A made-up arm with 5 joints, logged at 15 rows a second.
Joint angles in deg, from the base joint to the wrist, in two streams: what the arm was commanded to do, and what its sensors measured. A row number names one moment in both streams.
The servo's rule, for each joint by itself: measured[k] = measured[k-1] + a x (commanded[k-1-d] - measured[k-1]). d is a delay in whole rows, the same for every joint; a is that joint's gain. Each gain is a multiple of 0.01, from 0.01 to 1. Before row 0 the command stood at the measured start. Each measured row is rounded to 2 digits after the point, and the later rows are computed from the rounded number. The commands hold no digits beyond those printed.
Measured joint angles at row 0: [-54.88, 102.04, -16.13, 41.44, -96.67]
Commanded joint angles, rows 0 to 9: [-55.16, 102.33, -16.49, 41.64, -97.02]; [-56.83, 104.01, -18.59, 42.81, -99.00]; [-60.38, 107.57, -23.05, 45.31, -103.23]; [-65.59, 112.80, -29.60, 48.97, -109.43]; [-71.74, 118.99, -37.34, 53.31, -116.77]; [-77.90, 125.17, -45.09, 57.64, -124.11]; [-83.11, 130.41, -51.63, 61.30, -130.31]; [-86.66, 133.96, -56.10, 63.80, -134.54]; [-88.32, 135.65, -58.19, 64.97, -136.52]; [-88.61, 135.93, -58.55, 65.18, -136.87]
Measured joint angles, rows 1 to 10: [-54.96, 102.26, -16.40, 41.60, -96.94]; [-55.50, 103.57, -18.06, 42.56, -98.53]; [-56.92, 106.57, -21.85, 44.73, -102.15]; [-59.43, 111.24, -27.74, 48.08, -107.76]; [-63.00, 117.05, -35.04, 52.21, -114.70]; [-67.32, 123.14, -42.68, 56.50, -121.95]; [-71.90, 128.59, -49.48, 60.29, -128.39]; [-76.18, 132.62, -54.51, 63.06, -133.13]; [-79.70, 134.89, -57.31, 64.57, -135.74]; [-82.28, 135.67, -58.25, 65.05, -136.61]
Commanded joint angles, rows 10 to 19: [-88.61, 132.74, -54.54, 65.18, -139.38]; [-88.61, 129.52, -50.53, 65.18, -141.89]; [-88.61, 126.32, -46.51, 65.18, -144.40]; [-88.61, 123.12, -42.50, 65.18, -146.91]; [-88.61, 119.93, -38.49, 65.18, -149.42]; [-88.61, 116.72, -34.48, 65.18, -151.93]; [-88.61, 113.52, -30.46, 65.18, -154.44]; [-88.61, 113.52, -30.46, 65.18, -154.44]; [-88.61, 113.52, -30.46, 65.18, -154.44]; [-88.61, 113.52, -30.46, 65.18, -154.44]
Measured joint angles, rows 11 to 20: [-84.12, 133.47, -55.43, 65.15, -138.74]; [-85.42, 130.51, -51.71, 65.17, -141.17]; [-86.35, 127.37, -47.76, 65.18, -143.66]; [-87.01, 124.18, -43.76, 65.18, -146.16]; [-87.47, 120.99, -39.75, 65.18, -148.67]; [-87.80, 117.79, -35.74, 65.18, -151.18]; [-88.03, 114.59, -31.73, 65.18, -153.69]; [-88.20, 113.79, -30.76, 65.18, -154.27]; [-88.32, 113.59, -30.53, 65.18, -154.40]; [-88.40, 113.54, -30.48, 65.18, -154.43]
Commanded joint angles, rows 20 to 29: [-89.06, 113.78, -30.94, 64.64, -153.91]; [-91.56, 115.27, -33.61, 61.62, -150.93]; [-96.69, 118.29, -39.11, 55.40, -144.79]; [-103.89, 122.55, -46.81, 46.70, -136.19]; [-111.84, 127.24, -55.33, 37.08, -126.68]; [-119.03, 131.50, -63.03, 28.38, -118.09]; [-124.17, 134.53, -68.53, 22.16, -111.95]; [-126.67, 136.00, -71.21, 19.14, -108.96]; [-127.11, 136.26, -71.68, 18.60, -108.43]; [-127.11, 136.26, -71.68, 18.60, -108.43]
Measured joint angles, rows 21 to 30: [-88.59, 113.72, -30.83, 64.75, -154.03]; [-89.45, 114.88, -32.94, 62.28, -151.64]; [-91.55, 117.44, -37.63, 56.84, -146.37]; [-95.13, 121.27, -44.61, 48.83, -138.53]; [-99.98, 125.75, -52.76, 39.55, -129.41]; [-105.50, 130.06, -60.57, 30.73, -120.69]; [-110.91, 133.41, -66.62, 23.96, -113.96]; [-115.48, 135.35, -70.11, 20.15, -110.11]; [-118.85, 136.03, -71.30, 18.93, -108.82]; [-121.25, 136.20, -71.59, 18.67, -108.52]
